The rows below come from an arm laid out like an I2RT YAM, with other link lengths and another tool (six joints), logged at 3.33 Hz.
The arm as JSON. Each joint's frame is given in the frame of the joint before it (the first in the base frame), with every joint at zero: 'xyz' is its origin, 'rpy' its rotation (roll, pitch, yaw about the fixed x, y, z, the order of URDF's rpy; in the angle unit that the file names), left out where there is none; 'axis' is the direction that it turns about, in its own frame. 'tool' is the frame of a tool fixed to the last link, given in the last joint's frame.
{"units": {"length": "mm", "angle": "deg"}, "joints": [
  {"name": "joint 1", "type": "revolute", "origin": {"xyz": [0.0, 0.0, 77.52]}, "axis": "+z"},
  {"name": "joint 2", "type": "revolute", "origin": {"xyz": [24.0, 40.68, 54.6]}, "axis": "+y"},
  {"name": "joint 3", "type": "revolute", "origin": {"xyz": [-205.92, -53.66, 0.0]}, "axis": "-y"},
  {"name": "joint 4", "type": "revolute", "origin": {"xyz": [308.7, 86.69, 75.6]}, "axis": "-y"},
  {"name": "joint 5", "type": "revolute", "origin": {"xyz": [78.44, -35.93, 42.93]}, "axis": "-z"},
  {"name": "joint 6", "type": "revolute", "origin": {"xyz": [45.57, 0.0, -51.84]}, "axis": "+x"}
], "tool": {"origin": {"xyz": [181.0, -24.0, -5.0], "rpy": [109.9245, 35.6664, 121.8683]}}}
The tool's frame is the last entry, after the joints.
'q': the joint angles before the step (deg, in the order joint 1, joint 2, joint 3, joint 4, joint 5, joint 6). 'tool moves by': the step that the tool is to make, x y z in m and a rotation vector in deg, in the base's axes. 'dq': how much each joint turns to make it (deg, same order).
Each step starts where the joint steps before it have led.
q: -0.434, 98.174, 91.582, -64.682, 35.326, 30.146
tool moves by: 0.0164, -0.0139, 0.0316, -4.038, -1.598, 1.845
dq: -0.537, 1.045, 4.469, 0.961, 2.905, -4.569
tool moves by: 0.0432, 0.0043, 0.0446, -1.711, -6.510, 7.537
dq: 0.005, -1.144, 3.524, 7.450, -2.278, -9.222
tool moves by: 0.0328, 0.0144, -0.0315, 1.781, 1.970, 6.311
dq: -0.004, 4.557, 0.597, 4.677, -5.099, -4.932
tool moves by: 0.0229, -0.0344, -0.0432, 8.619, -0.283, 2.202
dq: -8.170, 3.634, -0.488, 5.100, -13.092, -3.517
